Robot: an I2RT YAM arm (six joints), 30 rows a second.
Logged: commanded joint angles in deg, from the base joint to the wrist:
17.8 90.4 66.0 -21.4 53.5 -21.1
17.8 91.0 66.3 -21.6 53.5 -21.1
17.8 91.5 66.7 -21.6 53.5 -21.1
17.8 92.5 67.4 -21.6 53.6 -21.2
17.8 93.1 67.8 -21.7 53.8 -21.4
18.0 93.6 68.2 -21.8 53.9 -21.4
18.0 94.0 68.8 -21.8 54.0 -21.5
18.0 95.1 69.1 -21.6 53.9 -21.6
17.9 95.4 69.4 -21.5 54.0 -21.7
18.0 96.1 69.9 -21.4 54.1 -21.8
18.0 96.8 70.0 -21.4 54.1 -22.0
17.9 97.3 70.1 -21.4 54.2 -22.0
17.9 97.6 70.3 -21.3 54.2 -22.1
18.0 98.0 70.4 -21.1 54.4 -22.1
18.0 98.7 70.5 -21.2 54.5 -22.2
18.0 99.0 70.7 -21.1 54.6 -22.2
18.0 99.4 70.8 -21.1 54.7 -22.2
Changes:
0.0 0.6 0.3 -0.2 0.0 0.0
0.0 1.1 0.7 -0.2 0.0 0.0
0.0 2.1 1.4 -0.2 0.1 -0.1
0.0 2.7 1.8 -0.3 0.3 -0.3
0.2 3.2 2.2 -0.4 0.4 -0.3
0.2 3.6 2.8 -0.4 0.5 -0.4
0.2 4.7 3.1 -0.2 0.4 -0.5
0.1 5.0 3.4 -0.1 0.5 -0.6
0.2 5.7 3.9 0.0 0.6 -0.7
0.2 6.4 4.0 0.0 0.6 -0.9
0.1 6.9 4.1 0.0 0.7 -0.9
0.1 7.2 4.3 0.1 0.7 -1.0
0.2 7.6 4.4 0.3 0.9 -1.0
0.2 8.3 4.5 0.2 1.0 -1.1
0.2 8.6 4.7 0.3 1.1 -1.1
0.2 9.0 4.8 0.3 1.2 -1.1

